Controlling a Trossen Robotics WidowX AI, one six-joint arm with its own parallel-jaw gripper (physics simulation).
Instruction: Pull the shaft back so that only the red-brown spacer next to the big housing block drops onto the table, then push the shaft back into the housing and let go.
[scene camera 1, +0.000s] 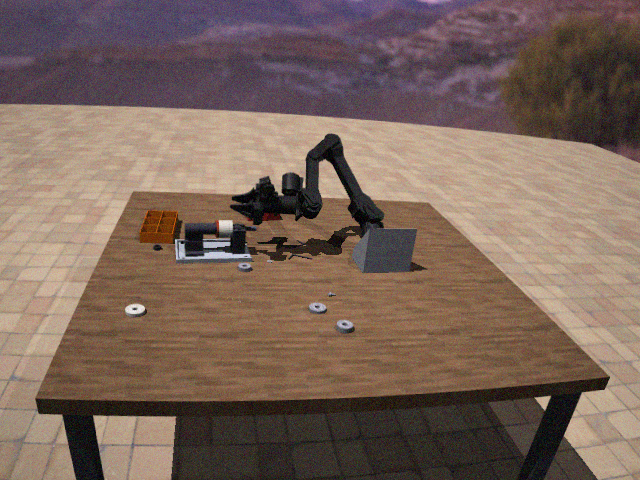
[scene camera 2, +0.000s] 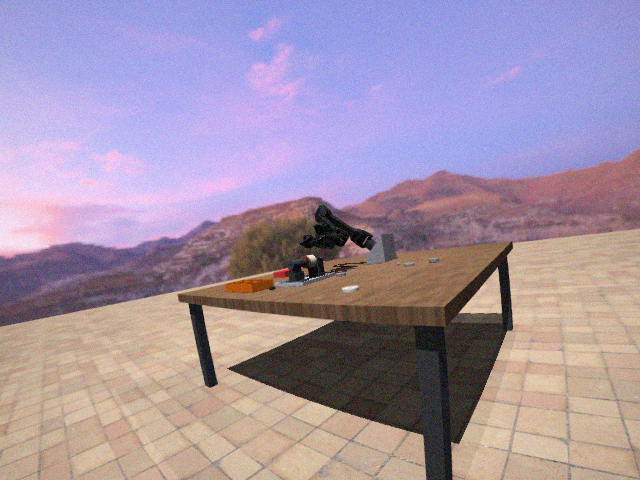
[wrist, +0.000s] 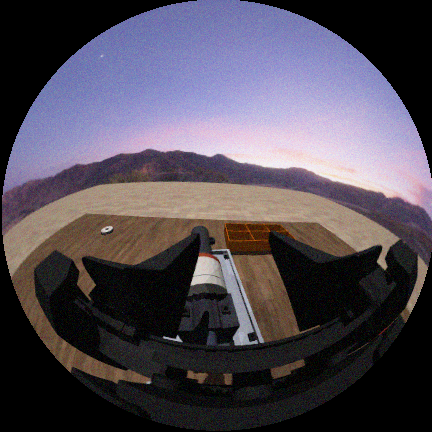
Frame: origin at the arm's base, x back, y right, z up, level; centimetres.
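Seen in the pictures: gripper, between the fingertips: (scene camera 1: 230, 202) (scene camera 2: 304, 243) (wrist: 234, 236); arm's base, origin of its link: (scene camera 1: 375, 241) (scene camera 2: 375, 248).
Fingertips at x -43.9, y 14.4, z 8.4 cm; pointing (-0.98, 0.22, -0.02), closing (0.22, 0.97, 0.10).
Offsets run from my fingertips to a thing's top centre. "spot": to the spot under its first point.
The dark housing block (scene camera 1: 194, 243) (scene camera 2: 296, 272) stands at the far-left end of the pale base plate (scene camera 1: 214, 259) (wrist: 243, 301). The red-brown spacer @(dx -4.3, dy -2.4, dz -5.2 cm) (scene camera 1: 218, 227) (wrist: 210, 256) shows as a thin ring beside the housing's dark cylinder. White spacers (scene camera 1: 225, 228) (scene camera 2: 312, 260) (wrist: 207, 273) sit next to it, in line with the shaft. The smaller dark support (scene camera 1: 238, 242) stands at the plate's other end, with the shaft's end @(spot: dx +6.3, dy -3.3, dz -7.6 cm) (scene camera 1: 251, 228) sticking out beyond it. My gripper (scene camera 1: 233, 202) (scene camera 2: 302, 241) (wrist: 234, 236) is open and empty, above and behind the spacer row; its left finger partly hides the assembly in the wrist view.
An orange divided bin @(dx -21.7, dy +16.6, dz -12.3 cm) (scene camera 1: 157, 239) (scene camera 2: 250, 287) (wrist: 250, 246) stands beyond the housing. A grey wedge (scene camera 1: 390, 250) (scene camera 2: 382, 250) is near the arm's base. A white ring @(dx -29.2, dy -36.6, dz -14.9 cm) (scene camera 1: 129, 311) (wrist: 103, 231) and several grey rings lie on the table. A red object @(dx +16.5, dy +28.2, dz -12.8 cm) (scene camera 1: 272, 217) (scene camera 2: 281, 273) lies behind.
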